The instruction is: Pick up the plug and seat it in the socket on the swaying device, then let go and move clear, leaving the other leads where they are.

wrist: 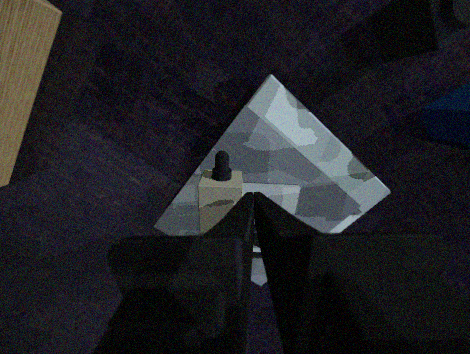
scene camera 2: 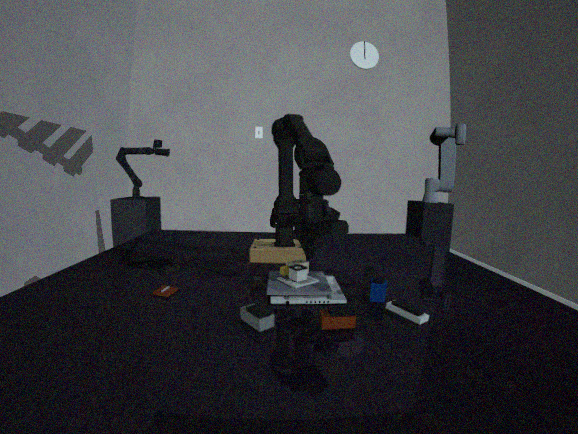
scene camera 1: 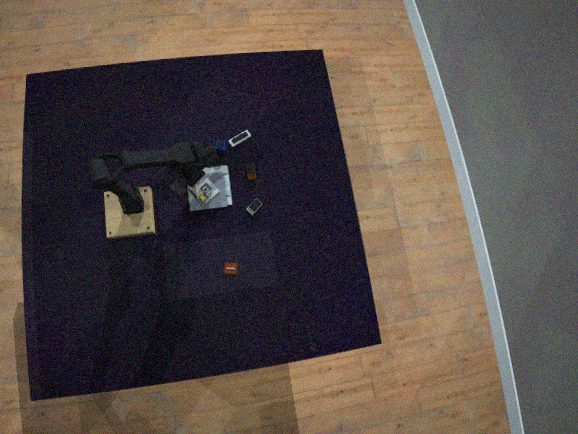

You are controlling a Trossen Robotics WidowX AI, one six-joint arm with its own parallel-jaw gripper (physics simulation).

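Observation:
The plug, a beige block with a black stub and a yellow end, shows in the wrist view [wrist: 218,195], left of the fingertips. The yellow end also shows in scene camera 1 [scene camera 1: 202,198] and scene camera 2 [scene camera 2: 284,270]. The plug sits beside the dark-rimmed square socket [scene camera 1: 206,188] [scene camera 2: 298,273] on a pale plate on top of the grey-white device [scene camera 1: 220,200] [scene camera 2: 307,300] [wrist: 300,125]. My gripper [wrist: 253,198] is shut with its fingertips together and nothing visible between them. It is over the device, beside the plug. The fingers hide the socket in the wrist view.
A blue block [scene camera 1: 220,145] [scene camera 2: 378,291] [wrist: 450,117], a white block [scene camera 1: 240,138] [scene camera 2: 407,312], an orange block [scene camera 1: 251,172] [scene camera 2: 338,321] and a grey block [scene camera 1: 254,206] [scene camera 2: 257,318] stand around the device. A flat orange piece [scene camera 1: 230,268] [scene camera 2: 165,290] lies farther off. The arm stands on a wooden base [scene camera 1: 114,220] [scene camera 2: 270,255].

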